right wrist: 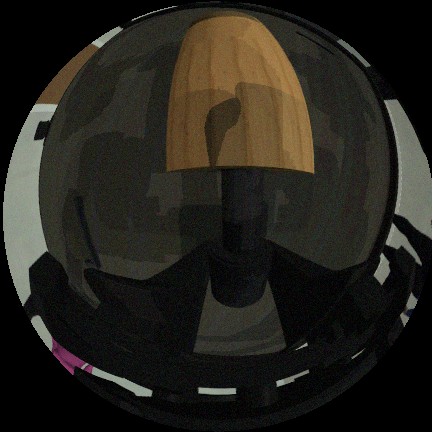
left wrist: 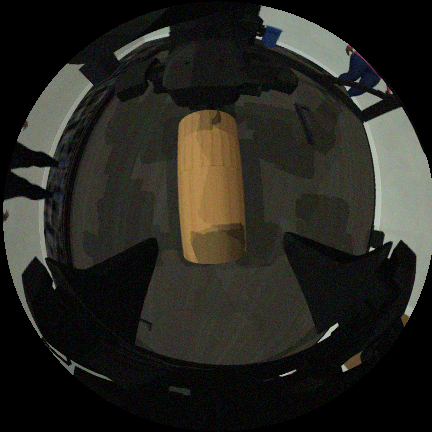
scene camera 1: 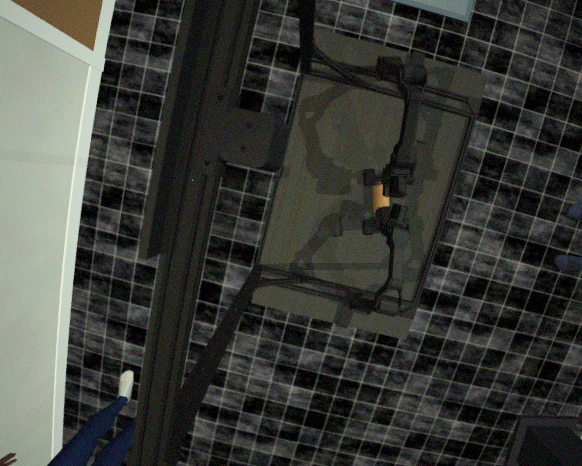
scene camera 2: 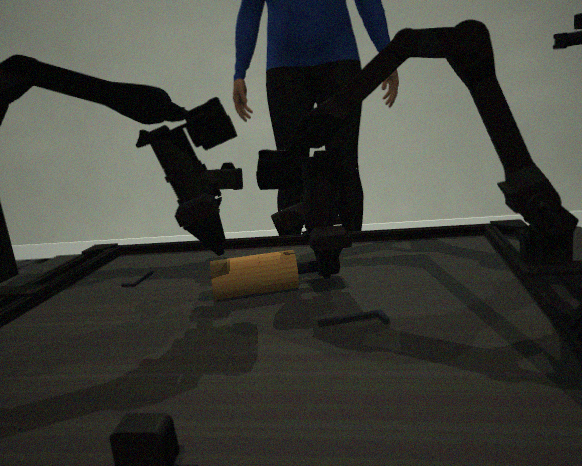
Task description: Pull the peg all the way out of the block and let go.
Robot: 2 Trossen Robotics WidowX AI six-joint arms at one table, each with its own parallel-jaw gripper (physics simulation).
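Places are measured from the left arm's base along level axes (x ahead, y left, z up), in millimetres.
Where they show: left gripper, fingertip midpoint: (left wrist: 220, 241) (scene camera 1: 382, 183) (scene camera 2: 222, 247); right gripper, fingertip midpoint: (right wrist: 236, 245) (left wrist: 205, 106) (scene camera 1: 380, 223) (scene camera 2: 324, 275); left arm's base, link origin: (scene camera 1: 383, 71); right arm's base, link origin: (right wrist: 181, 358) (left wrist: 242, 43) (scene camera 1: 357, 299) (scene camera 2: 547, 263).
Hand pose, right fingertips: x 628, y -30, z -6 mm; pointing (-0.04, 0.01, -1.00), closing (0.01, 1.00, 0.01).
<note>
Each offset is from my right fingertips to the centre of the thing. Level surfaces: height alone.
A wooden block @(dx -123, dy -2, dz +20 mm) (scene camera 1: 380, 196) (scene camera 2: 254, 274) (left wrist: 211, 189) (right wrist: 238, 104) lies on its side on the dark table @(dz -13 mm) (scene camera 2: 335, 393). A dark peg @(dx -37, dy +0, dz +19 mm) (scene camera 2: 307, 266) (right wrist: 242, 209) sticks out of its right end in scene camera 2. My right gripper (scene camera 2: 327, 263) (right wrist: 236, 245) (scene camera 1: 384, 214) is shut on the peg's outer end, low at the table. My left gripper (scene camera 2: 212, 240) (scene camera 1: 392, 181) (left wrist: 220, 241) is open and empty. It hangs just above the block's left end in scene camera 2.
A thin dark bar @(dx +3, dy -186, dz -9 mm) (scene camera 2: 354, 317) lies on the table in front of the block. A small dark strip @(dx -352, dy +170, dz -10 mm) (scene camera 2: 137, 278) lies at the far left. A dark cube (scene camera 2: 145, 438) stands at the near left. A person in blue (scene camera 2: 312, 69) stands behind the table.
</note>
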